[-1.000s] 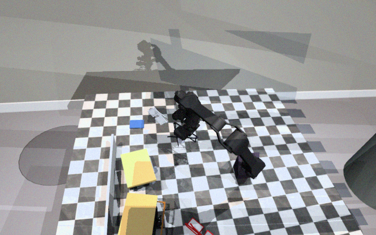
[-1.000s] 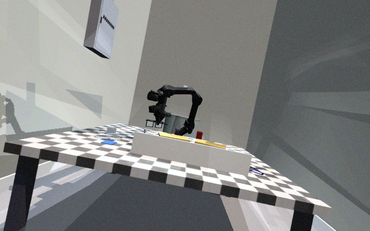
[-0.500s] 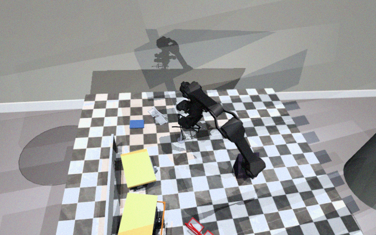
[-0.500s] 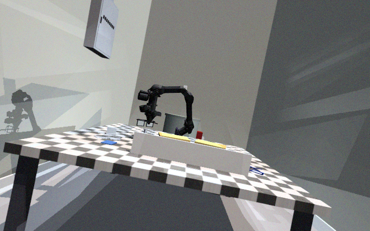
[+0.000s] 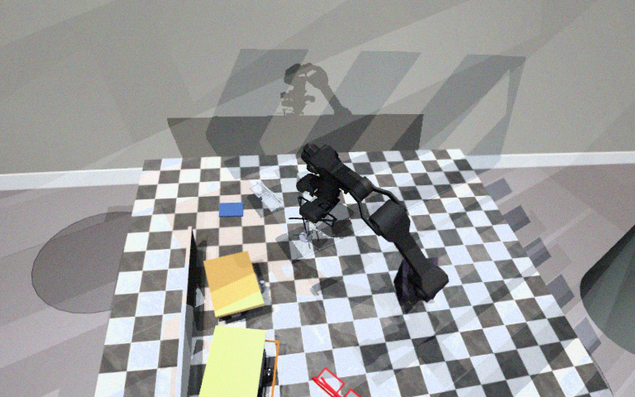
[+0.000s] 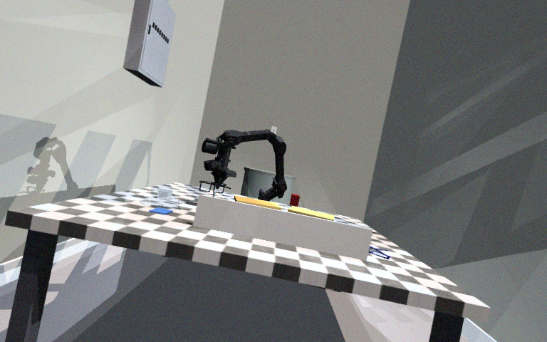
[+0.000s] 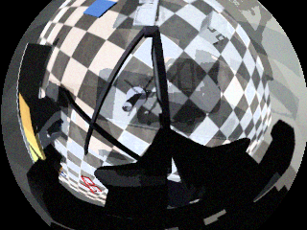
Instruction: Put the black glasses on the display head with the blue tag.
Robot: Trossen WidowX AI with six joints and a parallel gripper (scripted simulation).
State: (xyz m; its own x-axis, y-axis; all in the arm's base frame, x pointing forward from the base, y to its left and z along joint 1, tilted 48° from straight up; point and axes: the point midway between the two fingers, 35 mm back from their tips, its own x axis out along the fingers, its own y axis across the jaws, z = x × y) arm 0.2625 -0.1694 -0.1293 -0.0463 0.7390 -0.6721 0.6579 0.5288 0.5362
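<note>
The white round base lies 50 mm ahead of my gripper tip, 10 mm to the left of it and 70 mm below it. Also, from my gripper tip: blue tag (290 mm ahead, 110 mm to the right, 90 mm below); low white wall (370 mm ahead, 350 mm to the left, 40 mm below).
</note>
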